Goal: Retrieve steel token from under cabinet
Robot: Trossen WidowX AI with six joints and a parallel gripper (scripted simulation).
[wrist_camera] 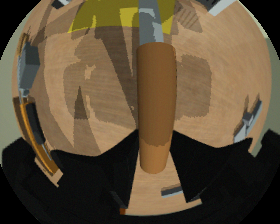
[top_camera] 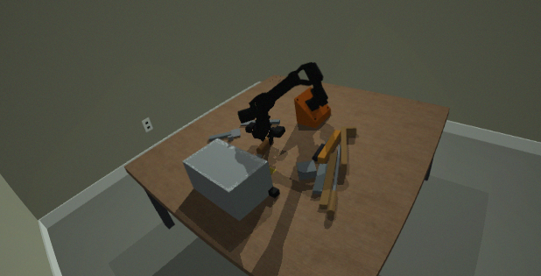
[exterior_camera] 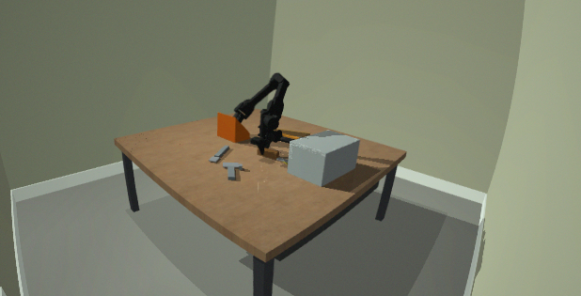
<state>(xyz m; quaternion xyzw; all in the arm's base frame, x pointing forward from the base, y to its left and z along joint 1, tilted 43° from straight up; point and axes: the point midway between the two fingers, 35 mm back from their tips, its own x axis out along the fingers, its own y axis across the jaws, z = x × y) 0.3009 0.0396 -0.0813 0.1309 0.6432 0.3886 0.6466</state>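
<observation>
My gripper tip is now 150 mm past the orange bar, 260 mm to the right of it and 10 mm below it. Also, from my gripper tip: grey block 40 mm ahead, 280 mm to the left, 10 mm above; then wooden stick 10 mm ahead, 380 mm to the left; then grey t-piece 70 mm ahead, 250 mm to the right.
</observation>
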